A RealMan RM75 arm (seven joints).
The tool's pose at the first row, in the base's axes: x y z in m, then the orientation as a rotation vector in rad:
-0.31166, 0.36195, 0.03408, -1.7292, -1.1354, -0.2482
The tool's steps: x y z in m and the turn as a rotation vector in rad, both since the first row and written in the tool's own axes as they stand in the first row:
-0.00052, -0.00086, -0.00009, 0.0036, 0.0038, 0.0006
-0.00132, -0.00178, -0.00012, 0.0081, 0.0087, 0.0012
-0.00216, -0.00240, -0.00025, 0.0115, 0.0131, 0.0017
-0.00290, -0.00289, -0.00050, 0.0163, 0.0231, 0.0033
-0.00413, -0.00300, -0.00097, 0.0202, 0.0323, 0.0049
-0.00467, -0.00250, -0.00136, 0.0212, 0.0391, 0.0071
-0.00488, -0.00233, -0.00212, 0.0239, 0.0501, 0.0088
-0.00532, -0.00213, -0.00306, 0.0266, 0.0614, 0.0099
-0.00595, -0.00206, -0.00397, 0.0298, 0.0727, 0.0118
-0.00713, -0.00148, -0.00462, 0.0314, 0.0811, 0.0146
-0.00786, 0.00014, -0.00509, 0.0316, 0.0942, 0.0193
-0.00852, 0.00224, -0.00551, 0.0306, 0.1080, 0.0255
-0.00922, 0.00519, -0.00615, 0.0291, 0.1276, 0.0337
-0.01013, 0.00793, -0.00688, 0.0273, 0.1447, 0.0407
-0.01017, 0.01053, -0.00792, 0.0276, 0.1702, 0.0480
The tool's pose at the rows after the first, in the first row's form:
-0.31258, 0.36162, 0.03434, -1.7252, -1.1319, -0.2488
-0.31371, 0.36118, 0.03443, -1.7201, -1.1276, -0.2498
-0.31460, 0.36063, 0.03436, -1.7160, -1.1238, -0.2512
-0.31530, 0.36002, 0.03432, -1.7096, -1.1149, -0.2556
-0.31589, 0.35894, 0.03384, -1.7043, -1.1066, -0.2599
-0.31566, 0.35829, 0.03338, -1.7024, -1.0997, -0.2636
-0.31539, 0.35754, 0.03350, -1.6976, -1.0901, -0.2701
-0.31517, 0.35651, 0.03354, -1.6923, -1.0808, -0.2771
-0.31515, 0.35540, 0.03353, -1.6869, -1.0707, -0.2833
-0.31512, 0.35417, 0.03274, -1.6843, -1.0621, -0.2875
-0.31410, 0.35329, 0.03149, -1.6824, -1.0485, -0.2953
-0.31268, 0.35247, 0.02996, -1.6820, -1.0331, -0.3034
-0.31055, 0.35140, 0.02798, -1.6810, -1.0117, -0.3153
-0.30867, 0.35015, 0.02604, -1.6804, -0.9932, -0.3259
-0.30633, 0.34915, 0.02487, -1.6752, -0.9682, -0.3419

